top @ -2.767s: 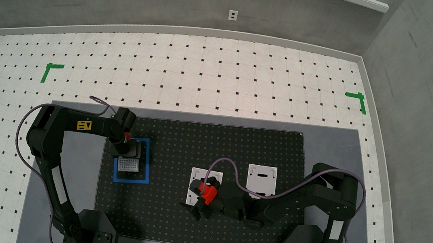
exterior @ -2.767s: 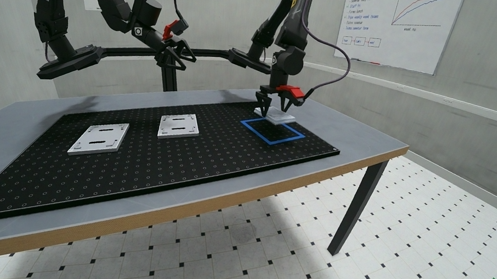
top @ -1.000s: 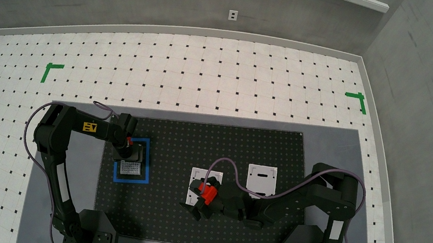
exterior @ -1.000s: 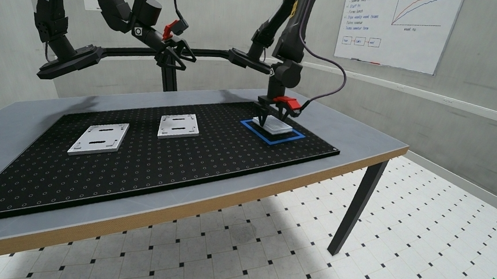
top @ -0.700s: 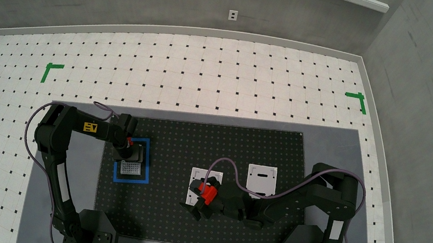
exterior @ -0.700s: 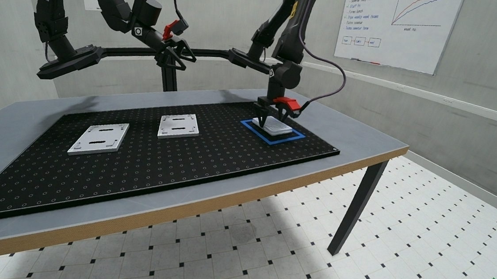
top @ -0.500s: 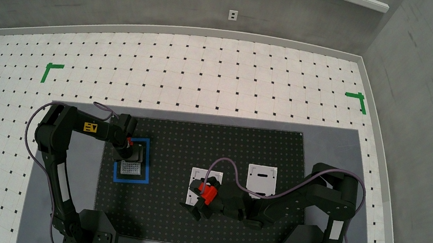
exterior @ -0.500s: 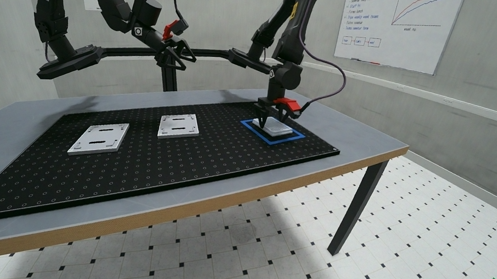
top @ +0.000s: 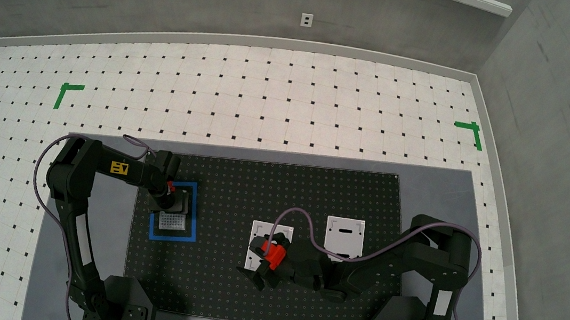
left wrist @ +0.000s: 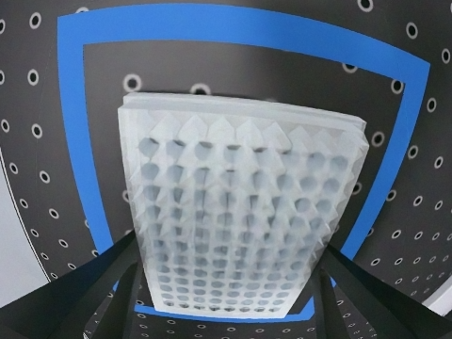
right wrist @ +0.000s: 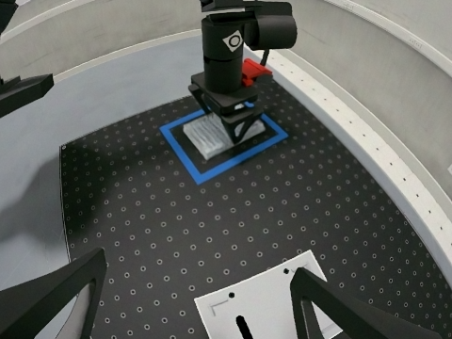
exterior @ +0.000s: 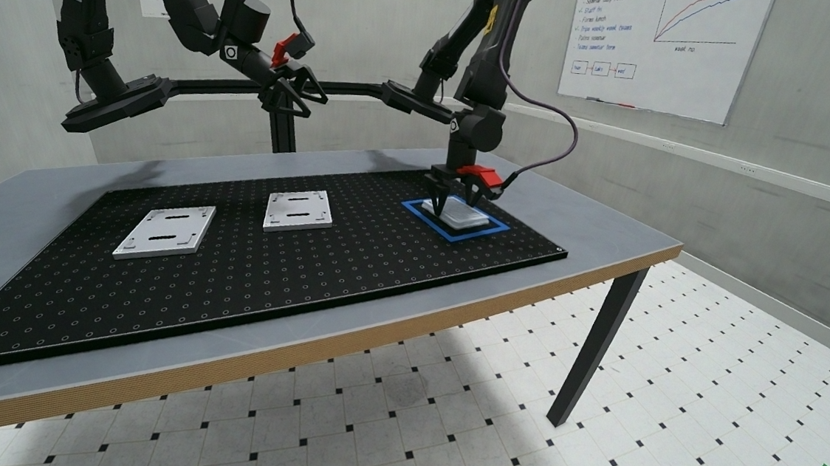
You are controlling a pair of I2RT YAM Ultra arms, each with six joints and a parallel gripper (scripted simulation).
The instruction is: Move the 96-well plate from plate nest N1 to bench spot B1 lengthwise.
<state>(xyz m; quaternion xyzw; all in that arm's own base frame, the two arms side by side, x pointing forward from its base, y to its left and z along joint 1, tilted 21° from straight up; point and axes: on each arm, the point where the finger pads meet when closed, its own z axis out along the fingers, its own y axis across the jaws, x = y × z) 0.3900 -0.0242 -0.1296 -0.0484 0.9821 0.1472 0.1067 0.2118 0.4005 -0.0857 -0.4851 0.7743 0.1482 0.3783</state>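
My left gripper is now 10 mm above the clear 96-well plate. Also, from my left hand: white plate nest (310 mm to the right, 90 mm behind, 10 mm below).
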